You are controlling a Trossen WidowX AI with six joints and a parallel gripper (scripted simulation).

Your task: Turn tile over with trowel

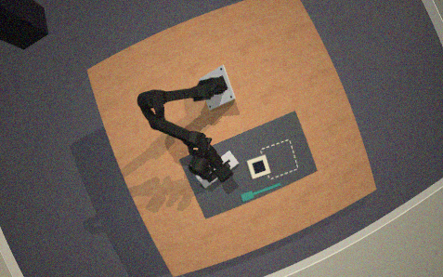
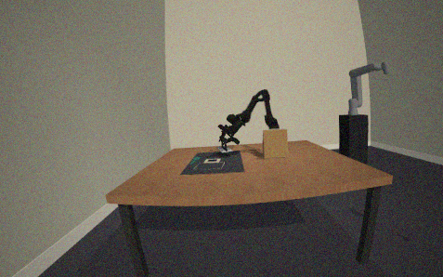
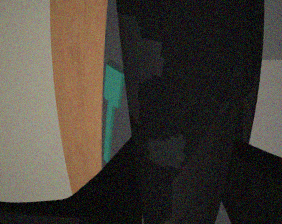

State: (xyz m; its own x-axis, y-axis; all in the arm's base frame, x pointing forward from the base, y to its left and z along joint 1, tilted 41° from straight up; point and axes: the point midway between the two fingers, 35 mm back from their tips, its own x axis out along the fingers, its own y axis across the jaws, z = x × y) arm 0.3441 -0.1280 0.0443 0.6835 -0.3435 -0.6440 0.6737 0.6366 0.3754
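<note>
Now: gripper tip 5 cm short of the cream tile, 17 cm to the right of it and 9 cm above it. Round my gripper tip: teal trowel: 17 cm ahead, 11 cm to the left, 9 cm below.
</note>
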